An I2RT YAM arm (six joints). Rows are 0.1 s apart.
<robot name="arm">
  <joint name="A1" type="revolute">
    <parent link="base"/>
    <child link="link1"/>
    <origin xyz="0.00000 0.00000 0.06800"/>
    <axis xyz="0 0 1"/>
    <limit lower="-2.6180" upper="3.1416"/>
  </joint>
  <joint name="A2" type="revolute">
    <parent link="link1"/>
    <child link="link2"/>
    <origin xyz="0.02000 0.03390 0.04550" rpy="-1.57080 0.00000 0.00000"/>
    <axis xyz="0 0 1"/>
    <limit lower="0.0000" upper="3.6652"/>
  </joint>
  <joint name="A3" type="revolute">
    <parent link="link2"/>
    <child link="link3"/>
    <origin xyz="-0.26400 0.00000 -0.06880" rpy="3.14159 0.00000 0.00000"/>
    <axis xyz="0 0 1"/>
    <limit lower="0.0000" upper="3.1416"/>
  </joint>
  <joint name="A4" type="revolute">
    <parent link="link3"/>
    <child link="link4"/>
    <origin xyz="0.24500 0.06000 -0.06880"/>
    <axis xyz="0 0 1"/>
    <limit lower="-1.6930" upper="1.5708"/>
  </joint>
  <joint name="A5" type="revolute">
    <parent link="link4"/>
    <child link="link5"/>
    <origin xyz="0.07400 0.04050 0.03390" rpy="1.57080 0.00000 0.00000"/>
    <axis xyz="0 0 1"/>
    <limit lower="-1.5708" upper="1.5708"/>
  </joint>
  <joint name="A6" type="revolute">
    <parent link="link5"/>
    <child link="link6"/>
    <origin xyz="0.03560 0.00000 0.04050" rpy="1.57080 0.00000 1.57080"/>
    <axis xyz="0 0 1"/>
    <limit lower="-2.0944" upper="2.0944"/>
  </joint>
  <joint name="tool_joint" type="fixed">
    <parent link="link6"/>
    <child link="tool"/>
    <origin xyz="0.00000 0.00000 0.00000" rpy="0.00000 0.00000 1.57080"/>
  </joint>
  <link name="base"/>
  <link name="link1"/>
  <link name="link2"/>
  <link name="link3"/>
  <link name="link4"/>
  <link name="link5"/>
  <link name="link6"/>
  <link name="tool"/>
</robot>
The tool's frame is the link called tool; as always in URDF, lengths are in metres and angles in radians.
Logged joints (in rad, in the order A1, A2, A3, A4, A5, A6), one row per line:
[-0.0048 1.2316 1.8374 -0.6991 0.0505 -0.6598]
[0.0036 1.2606 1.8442 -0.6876 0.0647 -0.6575]
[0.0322 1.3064 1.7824 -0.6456 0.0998 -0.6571]
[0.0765 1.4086 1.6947 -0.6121 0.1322 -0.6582]
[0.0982 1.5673 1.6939 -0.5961 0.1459 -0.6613]
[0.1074 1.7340 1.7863 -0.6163 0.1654 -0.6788]
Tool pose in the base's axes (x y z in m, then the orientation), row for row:
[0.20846 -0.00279 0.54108 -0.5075 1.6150 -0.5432]
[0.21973 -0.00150 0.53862 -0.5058 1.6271 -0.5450]
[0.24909 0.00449 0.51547 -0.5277 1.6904 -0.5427]
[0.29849 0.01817 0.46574 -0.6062 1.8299 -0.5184]
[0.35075 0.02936 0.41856 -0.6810 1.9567 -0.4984]
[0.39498 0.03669 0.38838 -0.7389 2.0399 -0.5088]
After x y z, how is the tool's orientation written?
As a rotation vector, in radians.
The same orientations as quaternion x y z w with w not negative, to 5 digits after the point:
[-0.22163 0.70527 -0.23722 0.63024]
[-0.22050 0.70932 -0.23759 0.62593]
[-0.22772 0.72947 -0.23419 0.60098]
[-0.25522 0.77043 -0.21826 0.54191]
[-0.27964 0.80347 -0.20466 0.48410]
[-0.29761 0.82162 -0.20493 0.44087]

